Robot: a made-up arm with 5 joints.
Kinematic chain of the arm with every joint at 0, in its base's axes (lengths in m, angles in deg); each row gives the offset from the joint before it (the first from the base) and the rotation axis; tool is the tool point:
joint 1: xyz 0 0 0.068 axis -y
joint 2: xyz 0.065 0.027 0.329 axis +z
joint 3: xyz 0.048 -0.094 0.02 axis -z
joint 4: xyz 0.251 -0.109 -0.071 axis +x
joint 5: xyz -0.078 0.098 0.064 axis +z
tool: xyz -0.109 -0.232 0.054
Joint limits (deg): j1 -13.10..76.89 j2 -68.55..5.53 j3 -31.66..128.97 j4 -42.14..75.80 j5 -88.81..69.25
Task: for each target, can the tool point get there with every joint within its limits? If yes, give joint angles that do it. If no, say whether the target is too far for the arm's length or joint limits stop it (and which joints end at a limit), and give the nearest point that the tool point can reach.
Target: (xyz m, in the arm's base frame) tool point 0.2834 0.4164 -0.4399
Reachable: no: joint limits stop it (at a limit: joint 1, joint 2, joint 4) | nearest point -0.2173 0.2153 -0.1358 | short by 0.619 m
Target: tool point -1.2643 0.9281 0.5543
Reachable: no: too far | nearest point -0.4541 0.2387 0.2427 | short by 1.108 m
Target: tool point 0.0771 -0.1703 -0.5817
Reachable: no: joint limits stop it (at a limit: joint 1, joint 2, joint 4) | nearest point -0.2531 -0.1234 -0.2561 | short by 0.466 m
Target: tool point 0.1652 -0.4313 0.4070
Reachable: yes | joints 7.47 -30.54 -13.74 27.41 41.47
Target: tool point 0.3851 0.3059 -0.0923
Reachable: no: joint limits stop it (at a limit: joint 1, joint 2, joint 4, joint 5) | nearest point 0.2520 0.0440 0.2454 | short by 0.448 m
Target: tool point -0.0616 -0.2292 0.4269
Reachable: yes | joints -0.05 -9.90 30.58 22.91 -23.46
